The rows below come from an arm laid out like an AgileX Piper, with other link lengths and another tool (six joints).
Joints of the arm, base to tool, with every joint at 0 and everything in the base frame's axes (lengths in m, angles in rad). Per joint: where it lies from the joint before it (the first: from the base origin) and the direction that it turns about. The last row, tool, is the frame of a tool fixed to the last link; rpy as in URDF.
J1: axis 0 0 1 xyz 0 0 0.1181
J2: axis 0 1 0 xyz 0 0 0
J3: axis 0 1 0 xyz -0.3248 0 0.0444
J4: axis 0.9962 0 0.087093 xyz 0.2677 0 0.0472
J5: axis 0 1 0 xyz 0 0 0
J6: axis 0.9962 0 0.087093 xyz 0.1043 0 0.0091
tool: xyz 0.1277 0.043 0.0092 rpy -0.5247 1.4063 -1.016
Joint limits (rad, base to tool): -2.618..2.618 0..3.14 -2.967..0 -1.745..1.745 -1.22..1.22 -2.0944..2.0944
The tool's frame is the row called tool.
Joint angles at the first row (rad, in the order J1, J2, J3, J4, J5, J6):
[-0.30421 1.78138 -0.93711 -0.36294 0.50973 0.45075]
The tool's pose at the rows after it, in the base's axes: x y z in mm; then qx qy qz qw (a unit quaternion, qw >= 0):
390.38, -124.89, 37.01, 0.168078, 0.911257, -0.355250, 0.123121
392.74, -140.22, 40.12, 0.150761, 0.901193, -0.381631, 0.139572
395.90, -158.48, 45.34, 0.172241, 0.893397, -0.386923, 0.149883
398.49, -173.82, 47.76, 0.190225, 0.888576, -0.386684, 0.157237
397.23, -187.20, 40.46, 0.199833, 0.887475, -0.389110, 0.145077
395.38, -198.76, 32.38, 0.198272, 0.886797, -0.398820, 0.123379
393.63, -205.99, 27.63, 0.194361, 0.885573, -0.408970, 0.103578
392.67, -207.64, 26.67, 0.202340, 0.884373, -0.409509, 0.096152
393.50, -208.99, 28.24, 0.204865, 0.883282, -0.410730, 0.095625
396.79, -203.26, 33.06, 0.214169, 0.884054, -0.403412, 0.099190
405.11, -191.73, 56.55, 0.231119, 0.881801, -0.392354, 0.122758
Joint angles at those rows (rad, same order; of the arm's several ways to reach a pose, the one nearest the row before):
[-0.30421 1.78138 -0.93711 -0.42115 0.48616 0.45075]
[-0.31661 1.78138 -0.93710 -0.53447 0.46214 0.49500]
[-0.35603 1.78139 -0.94448 -0.56487 0.43450 0.52500]
[-0.39444 1.78847 -0.95405 -0.56637 0.40627 0.52698]
[-0.42192 1.81859 -0.97367 -0.56887 0.41105 0.52700]
[-0.43321 1.85519 -1.00958 -0.58416 0.45262 0.52697]
[-0.43320 1.88128 -1.04204 -0.59967 0.50105 0.53014]
[-0.43319 1.88648 -1.04905 -0.59967 0.51712 0.54606]
[-0.43321 1.88649 -1.05546 -0.60024 0.52394 0.54956]
[-0.42393 1.87515 -1.05726 -0.57158 0.52830 0.54958]
[-0.40309 1.82021 -1.05724 -0.52366 0.53217 0.54736]

